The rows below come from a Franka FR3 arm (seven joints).
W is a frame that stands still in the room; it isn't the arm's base.
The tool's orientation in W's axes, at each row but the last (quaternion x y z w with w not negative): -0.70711, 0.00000, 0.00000, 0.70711; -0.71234, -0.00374, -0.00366, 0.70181; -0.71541, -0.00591, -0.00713, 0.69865; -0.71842, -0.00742, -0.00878, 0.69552; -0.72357, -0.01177, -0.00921, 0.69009
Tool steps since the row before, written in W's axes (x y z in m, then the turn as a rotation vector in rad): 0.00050, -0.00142, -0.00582, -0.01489, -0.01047, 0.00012; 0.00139, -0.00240, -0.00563, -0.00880, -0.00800, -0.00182; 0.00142, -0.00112, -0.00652, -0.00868, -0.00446, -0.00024; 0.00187, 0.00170, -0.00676, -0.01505, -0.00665, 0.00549; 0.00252, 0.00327, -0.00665, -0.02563, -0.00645, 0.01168
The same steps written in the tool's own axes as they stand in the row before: 0.00050, 0.00582, -0.00142, -0.01489, -0.00012, -0.01047; 0.00133, 0.00568, -0.00232, -0.00882, 0.00185, -0.00797; 0.00130, 0.00657, -0.00096, -0.00868, 0.00019, -0.00447; 0.00171, 0.00674, 0.00192, -0.01491, -0.00561, -0.00686; 0.00234, 0.00656, 0.00357, -0.02530, -0.01212, -0.00692
